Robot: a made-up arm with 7 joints. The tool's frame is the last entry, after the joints.
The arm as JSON. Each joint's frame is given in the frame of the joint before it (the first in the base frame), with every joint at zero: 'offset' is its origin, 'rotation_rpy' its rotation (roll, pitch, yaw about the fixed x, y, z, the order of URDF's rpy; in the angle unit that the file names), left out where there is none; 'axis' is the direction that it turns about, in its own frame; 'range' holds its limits. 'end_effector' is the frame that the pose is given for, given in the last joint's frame.
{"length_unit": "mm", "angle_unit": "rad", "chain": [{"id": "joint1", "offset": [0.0, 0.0, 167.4], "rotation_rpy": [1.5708, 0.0, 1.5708], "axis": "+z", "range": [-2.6, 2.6]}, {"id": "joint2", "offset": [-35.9, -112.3, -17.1], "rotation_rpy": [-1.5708, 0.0, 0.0], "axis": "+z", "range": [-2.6, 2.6]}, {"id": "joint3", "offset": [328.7, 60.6, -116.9], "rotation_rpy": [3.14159, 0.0, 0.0], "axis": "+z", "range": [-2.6, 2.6]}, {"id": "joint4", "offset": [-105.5, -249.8, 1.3], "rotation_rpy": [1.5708, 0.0, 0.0], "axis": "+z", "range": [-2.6, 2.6]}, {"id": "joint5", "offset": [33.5, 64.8, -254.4], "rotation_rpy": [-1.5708, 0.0, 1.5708], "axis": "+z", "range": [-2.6, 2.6]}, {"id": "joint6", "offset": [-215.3, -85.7, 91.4], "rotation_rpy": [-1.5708, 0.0, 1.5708], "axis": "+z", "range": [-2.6, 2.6]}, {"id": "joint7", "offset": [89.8, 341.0, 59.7], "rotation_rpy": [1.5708, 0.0, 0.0], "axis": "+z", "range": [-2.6, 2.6]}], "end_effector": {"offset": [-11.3, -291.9, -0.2], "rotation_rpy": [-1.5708, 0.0, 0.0]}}
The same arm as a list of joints. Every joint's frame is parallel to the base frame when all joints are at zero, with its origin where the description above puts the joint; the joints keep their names.
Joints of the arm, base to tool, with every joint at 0 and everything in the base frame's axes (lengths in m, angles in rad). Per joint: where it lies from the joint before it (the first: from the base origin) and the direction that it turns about. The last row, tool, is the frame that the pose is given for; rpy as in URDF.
joint1: origin 0 0 0.1674 axis 1 0 0
joint2: origin -0.0171 -0.0359 -0.1123 axis 0 0 1
joint3: origin -0.0606 0.3287 -0.1169 axis 0 0 -1
joint4: origin -0.2498 -0.1055 -0.0013 axis -1 0 0
joint5: origin 0.2544 0.0335 -0.0648 axis 0 -1 0
joint6: origin -0.0857 -0.0914 0.2153 axis 0 0 1
joint7: origin 0.0898 0.341 0.0597 axis 0 -1 0
tool: origin -0.0113 0.0002 -0.2919 rpy 0 0 0
Joint limits (rad, base to tool): -2.6..2.6 -2.6..2.6 -2.6..2.6 -2.6..2.6 -2.6..2.6 -2.6..2.6 -2.6..2.6

